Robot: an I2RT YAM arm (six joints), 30 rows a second.
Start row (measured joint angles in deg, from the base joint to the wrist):
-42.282, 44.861, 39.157, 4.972, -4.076, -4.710
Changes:
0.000, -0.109, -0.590, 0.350, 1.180, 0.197
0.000, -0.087, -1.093, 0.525, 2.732, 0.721
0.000, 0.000, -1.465, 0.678, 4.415, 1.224
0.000, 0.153, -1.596, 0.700, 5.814, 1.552
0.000, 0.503, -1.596, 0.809, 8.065, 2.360
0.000, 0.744, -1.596, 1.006, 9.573, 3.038
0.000, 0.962, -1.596, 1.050, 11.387, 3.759
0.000, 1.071, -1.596, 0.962, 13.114, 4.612
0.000, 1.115, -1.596, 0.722, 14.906, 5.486
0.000, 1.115, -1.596, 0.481, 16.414, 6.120
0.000, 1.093, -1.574, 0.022, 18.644, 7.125
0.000, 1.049, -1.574, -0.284, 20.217, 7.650
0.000, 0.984, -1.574, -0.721, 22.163, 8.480
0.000, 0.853, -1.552, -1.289, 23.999, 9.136
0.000, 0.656, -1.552, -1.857, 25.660, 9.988
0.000, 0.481, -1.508, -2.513, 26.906, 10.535
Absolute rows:
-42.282, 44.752, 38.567, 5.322, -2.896, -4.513
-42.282, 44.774, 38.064, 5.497, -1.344, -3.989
-42.282, 44.861, 37.692, 5.650, 0.339, -3.486
-42.282, 45.014, 37.561, 5.672, 1.738, -3.158
-42.282, 45.364, 37.561, 5.781, 3.989, -2.350
-42.282, 45.605, 37.561, 5.978, 5.497, -1.672
-42.282, 45.823, 37.561, 6.022, 7.311, -0.951
-42.282, 45.932, 37.561, 5.934, 9.038, -0.098
-42.282, 45.976, 37.561, 5.694, 10.830, 0.776
-42.282, 45.976, 37.561, 5.453, 12.338, 1.410
-42.282, 45.954, 37.583, 4.994, 14.568, 2.415
-42.282, 45.910, 37.583, 4.688, 16.141, 2.940
-42.282, 45.845, 37.583, 4.251, 18.087, 3.770
-42.282, 45.714, 37.605, 3.683, 19.923, 4.426
-42.282, 45.517, 37.605, 3.115, 21.584, 5.278
-42.282, 45.342, 37.649, 2.459, 22.830, 5.825

